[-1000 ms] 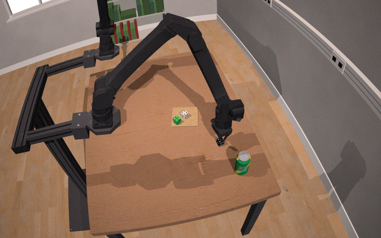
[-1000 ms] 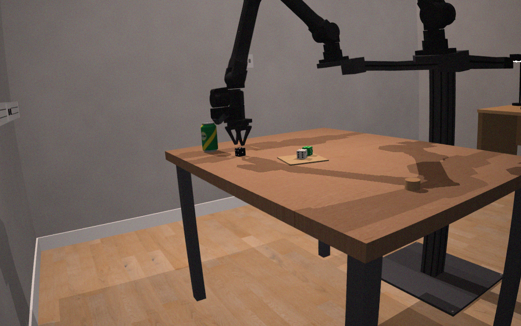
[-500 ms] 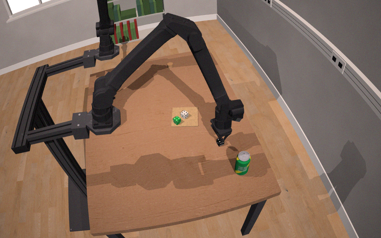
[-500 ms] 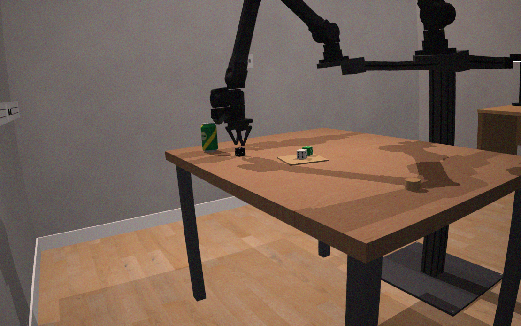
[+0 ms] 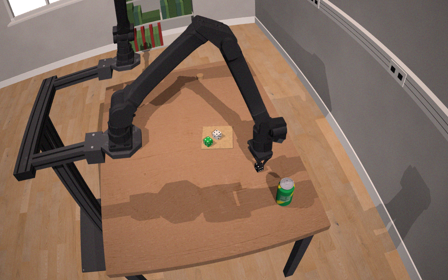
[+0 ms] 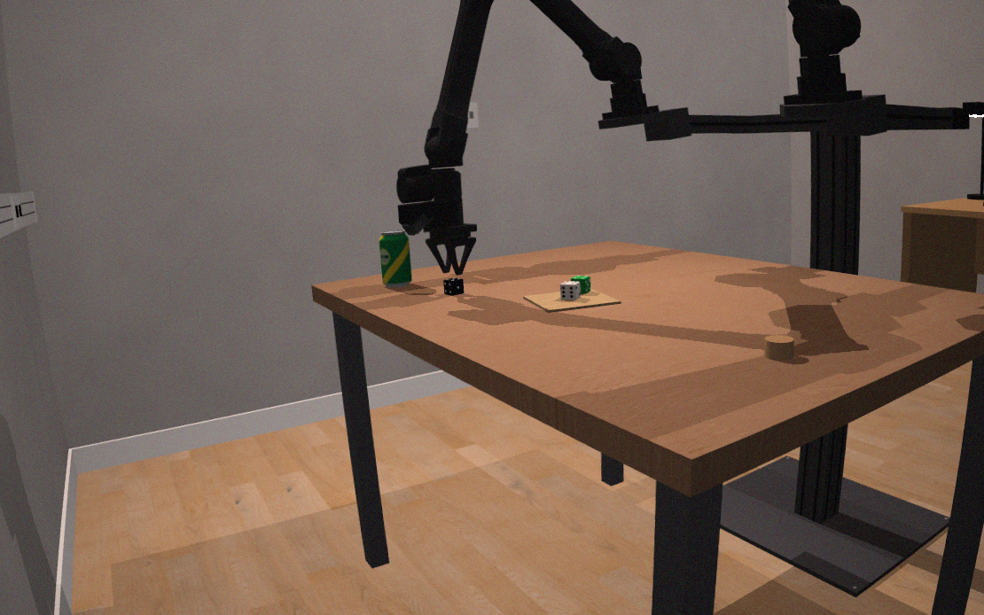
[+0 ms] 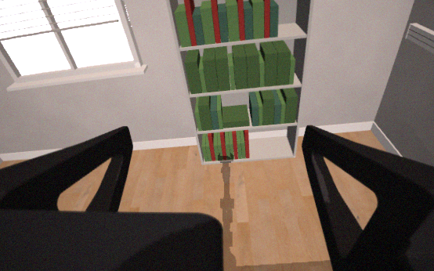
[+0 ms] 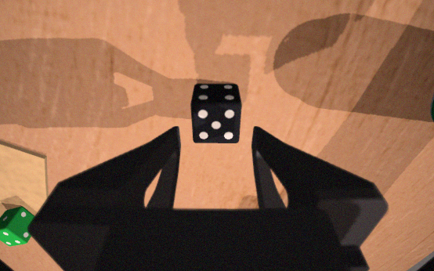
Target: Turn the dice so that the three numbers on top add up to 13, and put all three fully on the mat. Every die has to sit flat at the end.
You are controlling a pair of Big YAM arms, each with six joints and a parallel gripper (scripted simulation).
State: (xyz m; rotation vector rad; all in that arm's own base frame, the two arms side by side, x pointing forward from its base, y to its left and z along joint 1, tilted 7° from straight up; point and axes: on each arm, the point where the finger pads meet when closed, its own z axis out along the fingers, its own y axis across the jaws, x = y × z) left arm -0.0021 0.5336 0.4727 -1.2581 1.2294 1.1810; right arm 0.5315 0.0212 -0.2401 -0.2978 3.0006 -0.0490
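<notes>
The mat is 230 mm to the left of my right hand, 130 mm behind it and 50 mm below it. The rest, counted from my right hand: green die (190 mm to the left, 180 mm behind, 30 mm below); then small wooden cylinder (710 mm to the left, 130 mm behind, 40 mm below).
</notes>
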